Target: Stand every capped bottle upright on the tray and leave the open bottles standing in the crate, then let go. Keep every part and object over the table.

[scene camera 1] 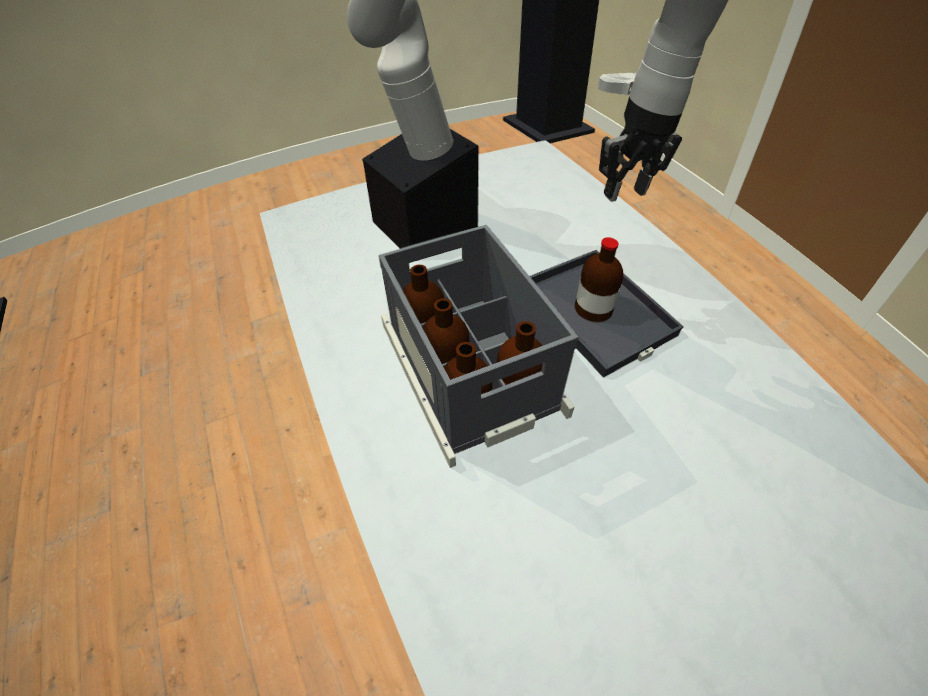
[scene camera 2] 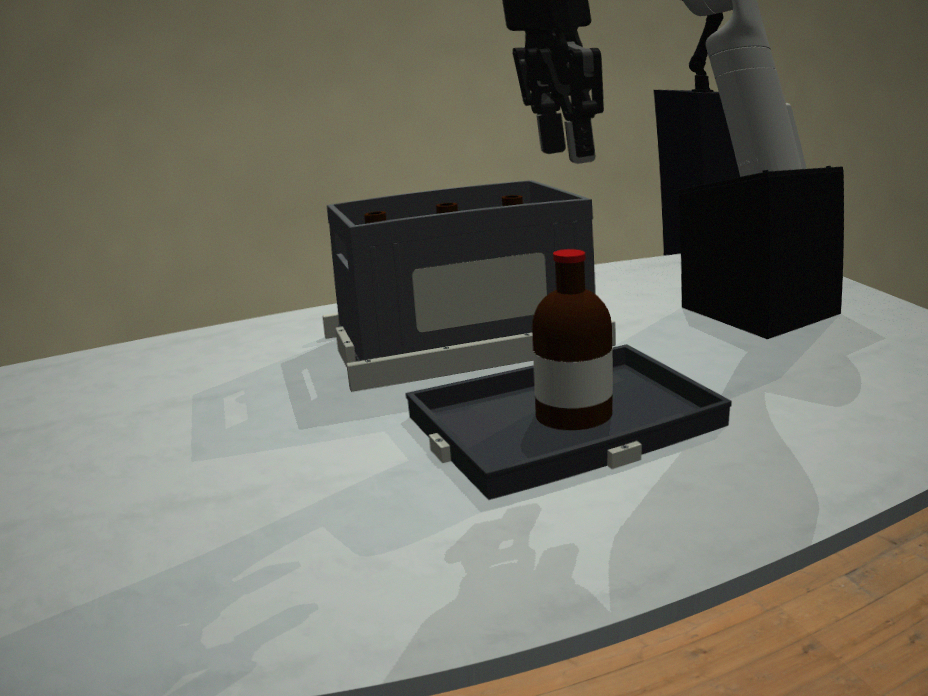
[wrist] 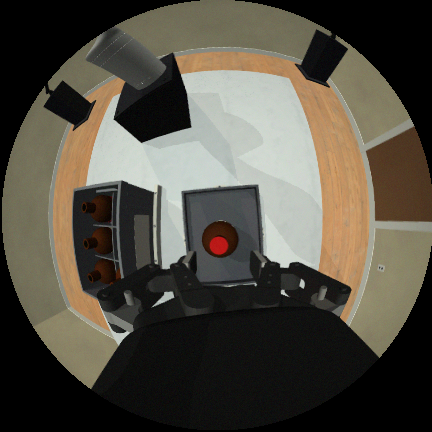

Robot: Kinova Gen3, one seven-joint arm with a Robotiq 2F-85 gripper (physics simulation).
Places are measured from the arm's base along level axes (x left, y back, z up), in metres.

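Pixels of known places: gripper, fingertip midpoint: [scene camera 1: 624,195] [scene camera 2: 568,157] [wrist: 222,260]; arm's base, link origin: [scene camera 1: 431,146] [scene camera 2: 771,174] [wrist: 149,76].
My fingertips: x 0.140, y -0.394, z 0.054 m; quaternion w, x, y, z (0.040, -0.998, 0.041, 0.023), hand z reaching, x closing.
Note:
Ahead of a thing's pixels: the offset from my fingertips to its top centre.
A brown bottle @(dx -0.008, dy +0.000, dz -0.089 m) [scene camera 1: 598,292] [scene camera 2: 572,329] [wrist: 220,231] with a red cap and a white label stands upright on the dark tray @(dx -0.002, dy -0.009, dz -0.223 m) [scene camera 1: 670,329] [scene camera 2: 517,479] [wrist: 250,192], apart from its walls. Several open brown bottles stand in the grey crate @(dx -0.280, dy -0.003, dz -0.074 m) [scene camera 1: 517,400] [scene camera 2: 382,292] [wrist: 135,195]. Among them are a far-left bottle @(dx -0.316, dy +0.091, dz -0.086 m) [scene camera 1: 421,293], a middle bottle @(dx -0.320, dy +0.005, dz -0.086 m) [scene camera 1: 443,329], a near-left bottle @(dx -0.333, dy -0.083, dz -0.086 m) [scene camera 1: 466,363] and a near-right bottle @(dx -0.244, dy -0.092, dz -0.086 m) [scene camera 1: 523,352]; none of these shows a cap. My gripper [scene camera 1: 628,191] [scene camera 2: 567,149] [wrist: 222,260] is open and empty, well above the capped bottle, pointing down.
Pale stop strips [scene camera 1: 416,389] [scene camera 2: 442,361] edge the crate, and small pale blocks [scene camera 1: 646,352] [scene camera 2: 624,454] touch the tray. A black pedestal [scene camera 1: 423,198] [scene camera 2: 760,250] [wrist: 155,107] carries the arm base behind the crate. The table edge [scene camera 2: 674,606] runs along the tray's side.

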